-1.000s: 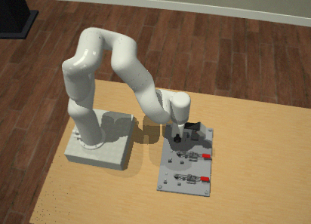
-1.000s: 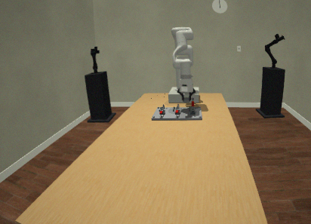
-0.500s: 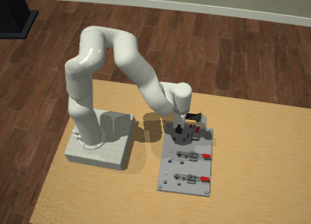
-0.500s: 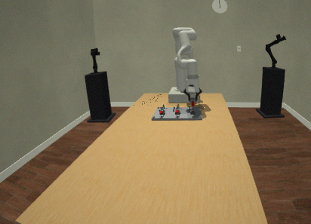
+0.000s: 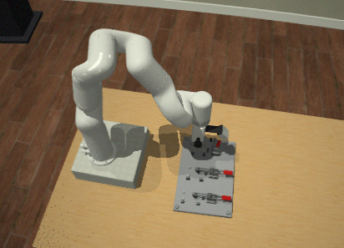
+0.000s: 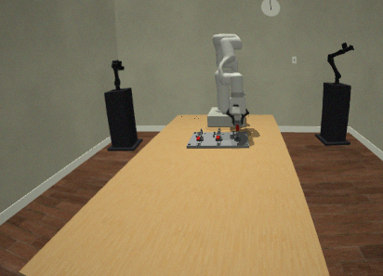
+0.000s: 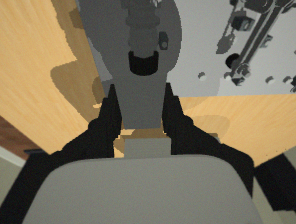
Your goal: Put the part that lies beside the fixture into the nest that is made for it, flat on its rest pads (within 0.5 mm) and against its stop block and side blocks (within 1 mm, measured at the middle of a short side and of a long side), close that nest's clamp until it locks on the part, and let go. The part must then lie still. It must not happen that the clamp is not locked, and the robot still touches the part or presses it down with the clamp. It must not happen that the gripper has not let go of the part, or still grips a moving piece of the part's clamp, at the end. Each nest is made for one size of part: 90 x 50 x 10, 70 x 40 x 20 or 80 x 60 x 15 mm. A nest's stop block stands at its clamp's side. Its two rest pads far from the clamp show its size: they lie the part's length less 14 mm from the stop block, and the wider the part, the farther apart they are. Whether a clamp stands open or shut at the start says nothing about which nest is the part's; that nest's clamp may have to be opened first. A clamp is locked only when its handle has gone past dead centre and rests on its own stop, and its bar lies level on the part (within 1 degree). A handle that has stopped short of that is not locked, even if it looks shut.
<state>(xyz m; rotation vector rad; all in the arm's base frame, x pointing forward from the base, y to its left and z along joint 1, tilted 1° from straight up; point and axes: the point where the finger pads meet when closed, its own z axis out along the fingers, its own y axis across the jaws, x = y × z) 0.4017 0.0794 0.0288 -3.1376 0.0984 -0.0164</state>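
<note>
Now: hand 10 mm above the grey block part. Also, from my hand: grey fixture plate 40 mm ahead, 120 mm to the right, 90 mm below.
</note>
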